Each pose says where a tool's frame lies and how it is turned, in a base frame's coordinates. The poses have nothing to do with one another.
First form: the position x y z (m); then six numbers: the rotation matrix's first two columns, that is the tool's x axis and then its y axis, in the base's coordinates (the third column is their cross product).
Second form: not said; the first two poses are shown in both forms.
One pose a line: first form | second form
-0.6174, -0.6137, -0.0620, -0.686, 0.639, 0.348, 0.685, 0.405, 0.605 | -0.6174, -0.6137, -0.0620; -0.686, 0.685, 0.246; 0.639, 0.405, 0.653; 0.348, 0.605, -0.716
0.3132, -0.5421, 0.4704, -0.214, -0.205, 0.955, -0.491, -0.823, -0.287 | 0.3132, -0.5421, 0.4704; -0.214, -0.491, 0.845; -0.205, -0.823, -0.530; 0.955, -0.287, 0.075
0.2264, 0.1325, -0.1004, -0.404, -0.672, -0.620, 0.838, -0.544, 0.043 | 0.2264, 0.1325, -0.1004; -0.404, 0.838, -0.366; -0.672, -0.544, -0.502; -0.620, 0.043, 0.783
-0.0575, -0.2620, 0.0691, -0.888, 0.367, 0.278, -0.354, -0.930, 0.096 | -0.0575, -0.2620, 0.0691; -0.888, -0.354, 0.294; 0.367, -0.930, -0.013; 0.278, 0.096, 0.956
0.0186, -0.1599, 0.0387, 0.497, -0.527, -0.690, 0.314, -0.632, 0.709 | 0.0186, -0.1599, 0.0387; 0.497, 0.314, -0.810; -0.527, -0.632, -0.569; -0.690, 0.709, -0.149
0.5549, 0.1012, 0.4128, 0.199, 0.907, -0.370, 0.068, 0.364, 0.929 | 0.5549, 0.1012, 0.4128; 0.199, 0.068, 0.977; 0.907, 0.364, -0.210; -0.370, 0.929, 0.011
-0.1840, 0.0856, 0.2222, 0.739, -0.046, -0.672, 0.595, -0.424, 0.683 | -0.1840, 0.0856, 0.2222; 0.739, 0.595, -0.316; -0.046, -0.424, -0.905; -0.672, 0.683, -0.286
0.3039, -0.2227, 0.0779, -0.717, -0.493, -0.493, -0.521, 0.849, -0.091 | 0.3039, -0.2227, 0.0779; -0.717, -0.521, 0.463; -0.493, 0.849, 0.192; -0.493, -0.091, -0.866
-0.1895, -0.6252, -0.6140, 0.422, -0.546, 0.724, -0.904, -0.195, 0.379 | -0.1895, -0.6252, -0.6140; 0.422, -0.904, -0.066; -0.546, -0.195, -0.814; 0.724, 0.379, -0.576
